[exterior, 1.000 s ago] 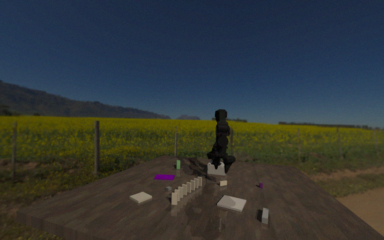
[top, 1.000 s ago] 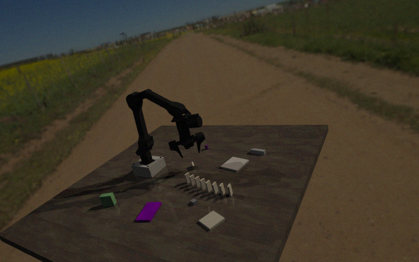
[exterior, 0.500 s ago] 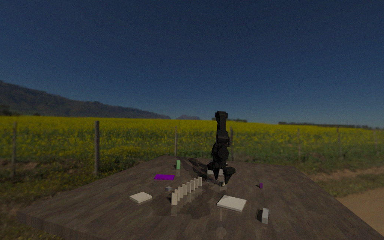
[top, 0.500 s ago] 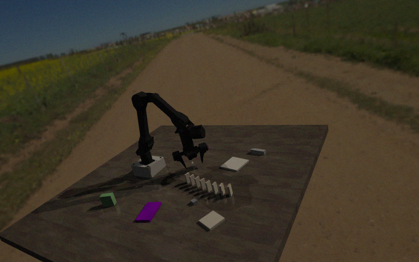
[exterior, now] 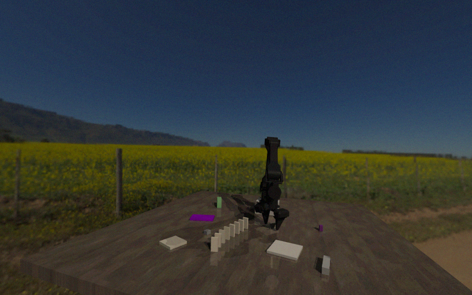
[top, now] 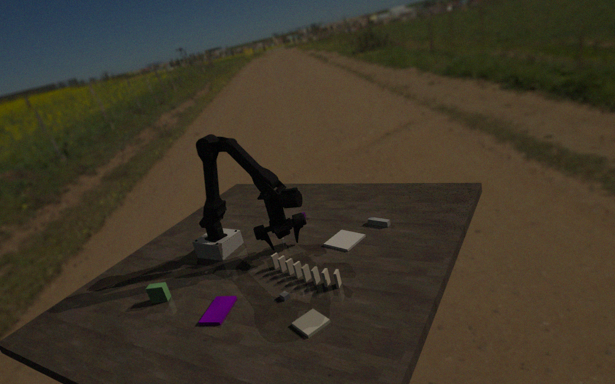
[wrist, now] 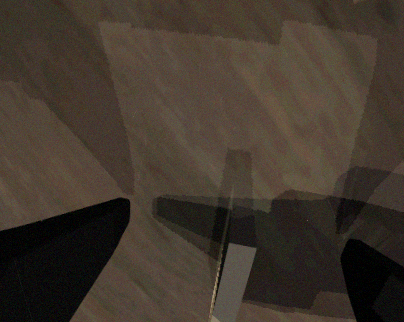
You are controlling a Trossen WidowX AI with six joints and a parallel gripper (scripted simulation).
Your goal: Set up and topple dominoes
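My gripper tip is now 190 mm short of the white flat plate and 110 mm to the right of it. The rest, counted from my gripper tip: small purple cube (90 mm behind, 220 mm to the left); small grey cube (200 mm ahead, 230 mm to the right); purple flat tile (50 mm ahead, 360 mm to the right).
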